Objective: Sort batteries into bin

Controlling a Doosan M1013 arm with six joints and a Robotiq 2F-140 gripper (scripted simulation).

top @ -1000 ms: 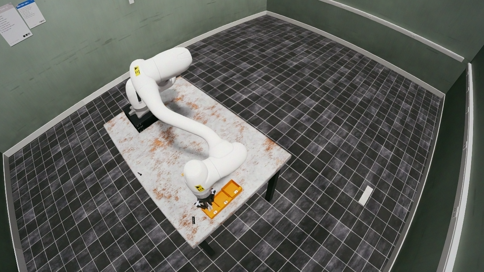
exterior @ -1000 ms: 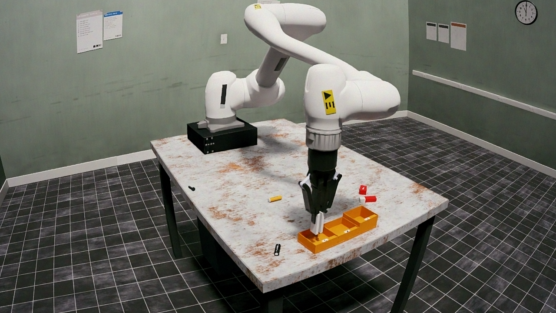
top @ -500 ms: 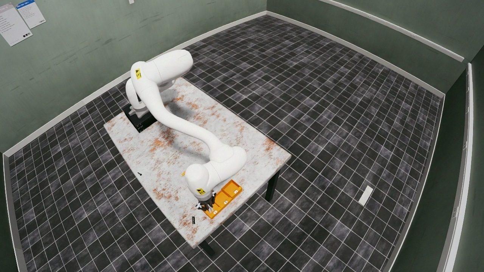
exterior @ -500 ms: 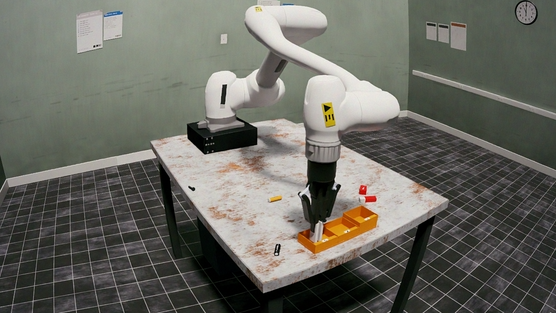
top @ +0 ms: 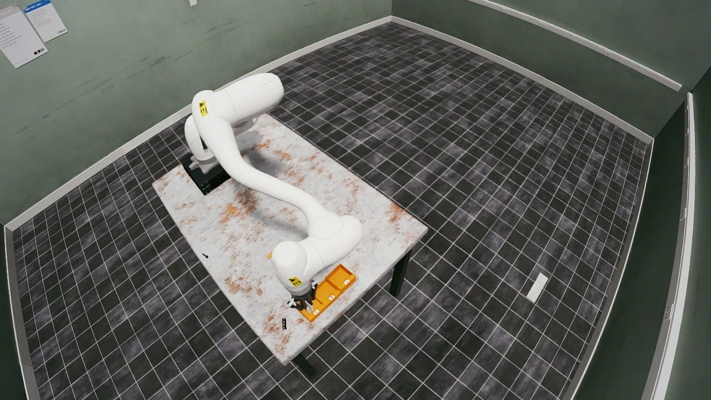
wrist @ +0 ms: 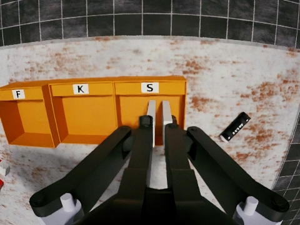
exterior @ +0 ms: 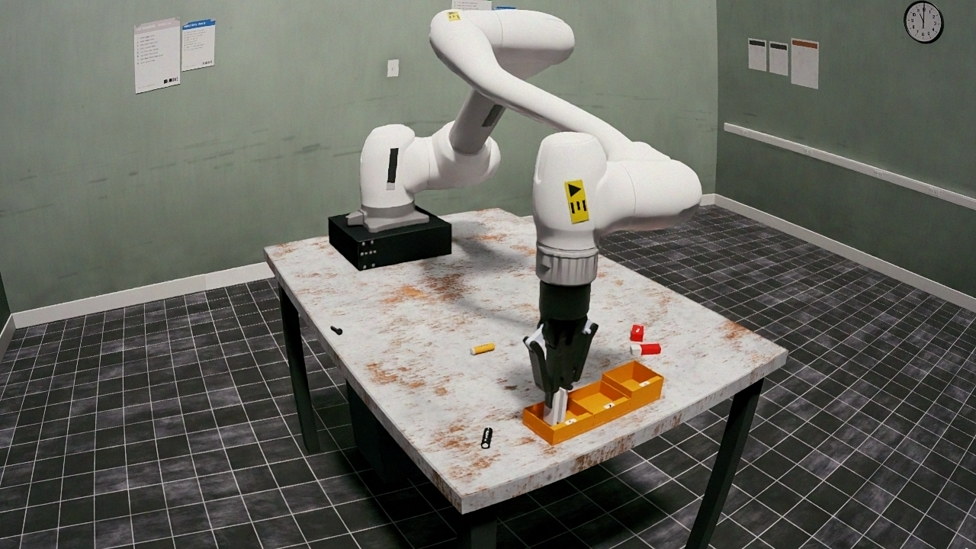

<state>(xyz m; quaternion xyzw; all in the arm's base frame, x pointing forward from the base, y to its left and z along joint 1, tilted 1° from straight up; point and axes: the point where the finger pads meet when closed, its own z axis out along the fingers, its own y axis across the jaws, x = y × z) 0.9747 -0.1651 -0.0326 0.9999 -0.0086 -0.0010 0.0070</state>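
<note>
My hand is 9 cm to the right of the joined orange bins and 3 cm above it. Also, from my hand: red cylinder: 12 cm behind, 32 cm to the left, 4 cm below; red block battery: 19 cm behind, 37 cm to the left, 4 cm below; black battery: 3 cm behind, 11 cm to the right, 4 cm below.
</note>
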